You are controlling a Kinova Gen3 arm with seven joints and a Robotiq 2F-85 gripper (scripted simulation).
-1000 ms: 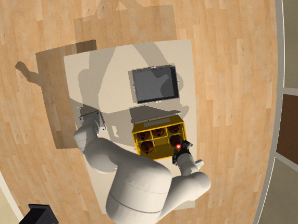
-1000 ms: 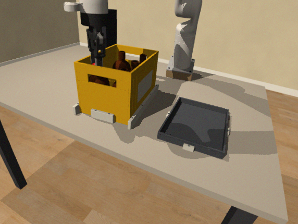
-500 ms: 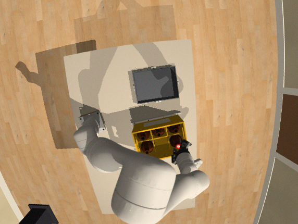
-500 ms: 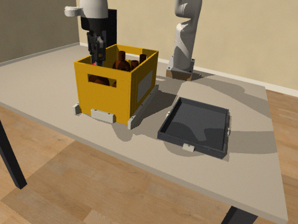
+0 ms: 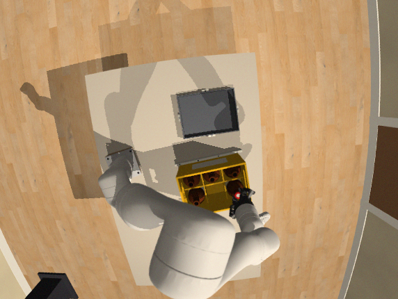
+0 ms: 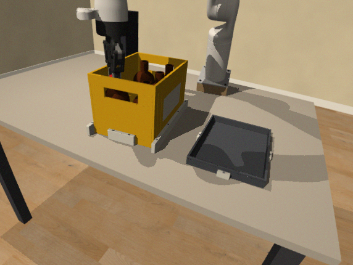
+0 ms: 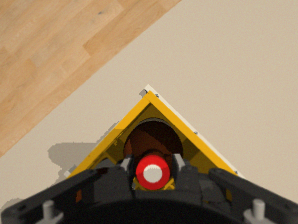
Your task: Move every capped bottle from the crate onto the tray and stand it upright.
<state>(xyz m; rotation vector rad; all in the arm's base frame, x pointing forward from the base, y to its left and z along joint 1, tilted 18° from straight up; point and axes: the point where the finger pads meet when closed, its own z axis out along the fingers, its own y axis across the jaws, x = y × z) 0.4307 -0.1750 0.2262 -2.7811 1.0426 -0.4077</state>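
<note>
My hand is 90 mm past the yellow crate, 40 mm to the right of it and 70 mm above it. From my hand the other things lie so: dark grey tray: 70 mm behind, 330 mm to the left, 150 mm below.
</note>
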